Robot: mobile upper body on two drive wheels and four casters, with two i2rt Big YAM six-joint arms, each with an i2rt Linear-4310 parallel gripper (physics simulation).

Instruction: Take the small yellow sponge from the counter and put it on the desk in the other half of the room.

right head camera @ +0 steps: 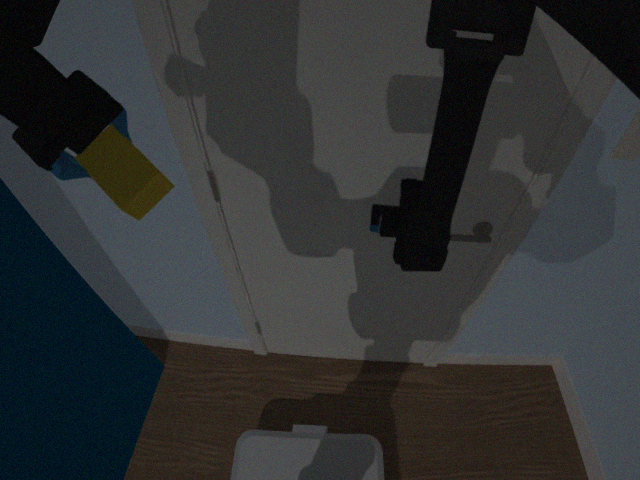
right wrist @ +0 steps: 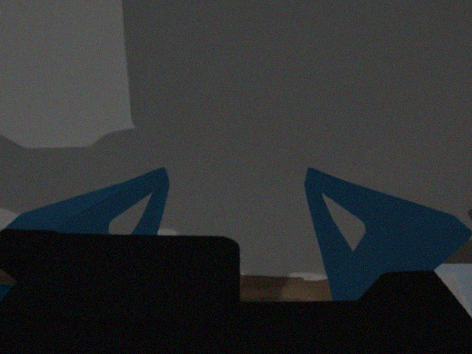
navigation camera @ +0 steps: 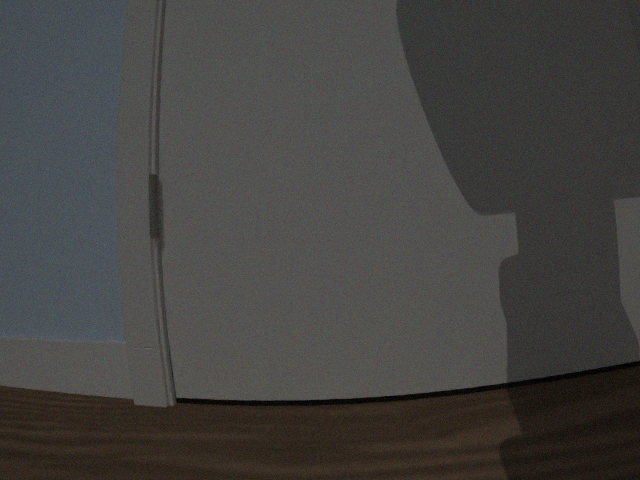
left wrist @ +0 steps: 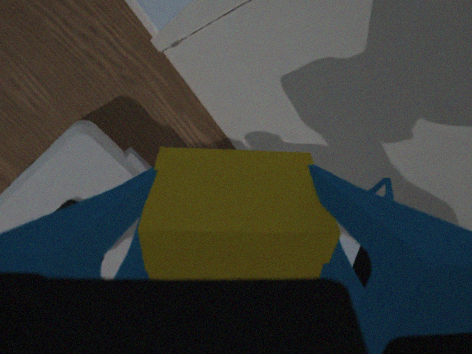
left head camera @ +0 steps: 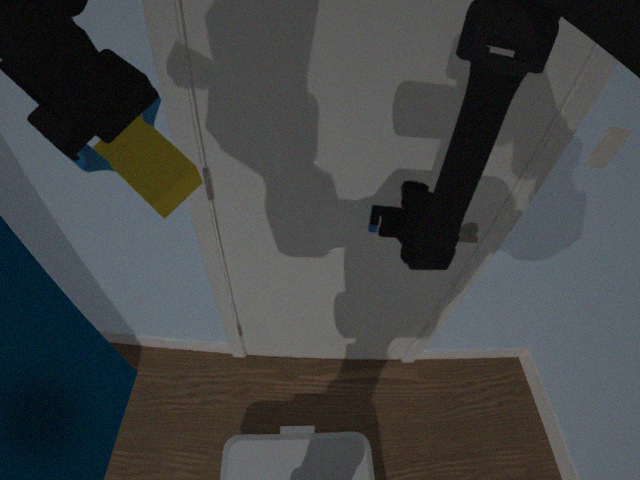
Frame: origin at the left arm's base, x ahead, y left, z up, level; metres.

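Where they show: left gripper, between the fingertips: (right head camera: pixel 112 157) (left wrist: pixel 235 178) (left head camera: pixel 131 149); right gripper, between the fingertips: (right wrist: pixel 236 175) (left wrist: pixel 394 193) (left head camera: pixel 390 210).
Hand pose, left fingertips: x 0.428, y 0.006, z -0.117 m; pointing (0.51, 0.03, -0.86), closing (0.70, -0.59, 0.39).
Note:
Each offset is from my left fingertips to the centre of the thing. "*": to the spot under its first point.
The yellow sponge {dz -0.003, dx -0.029, dy -0.033 m} (left head camera: pixel 155 173) (right head camera: pixel 126 175) (left wrist: pixel 235 200) is a block between the blue fingers of my left gripper (left head camera: pixel 123 138) (right head camera: pixel 97 147) (left wrist: pixel 235 178), which is shut on it and holds it in the air. My right gripper (left head camera: pixel 373 219) (right head camera: pixel 375 219) (right wrist: pixel 236 175) is open and empty, its fingers wide apart in the right wrist view. It is held in front of the pale door, to the right of the sponge in both head views. The counter and the desk cannot be made out in these views.
A pale door (left head camera: pixel 289 304) (right head camera: pixel 310 299) (navigation camera: pixel 310 206) stands in front, with a dark handle {* dz -0.365, dx +0.239, dy -0.689 m} (left head camera: pixel 469 233) (right head camera: pixel 482 229) behind the right arm. A large dark blue panel (left head camera: pixel 51 351) (right head camera: pixel 56 335) is at the left. The robot's white base (left head camera: pixel 263 459) (right head camera: pixel 273 459) is at the bottom.

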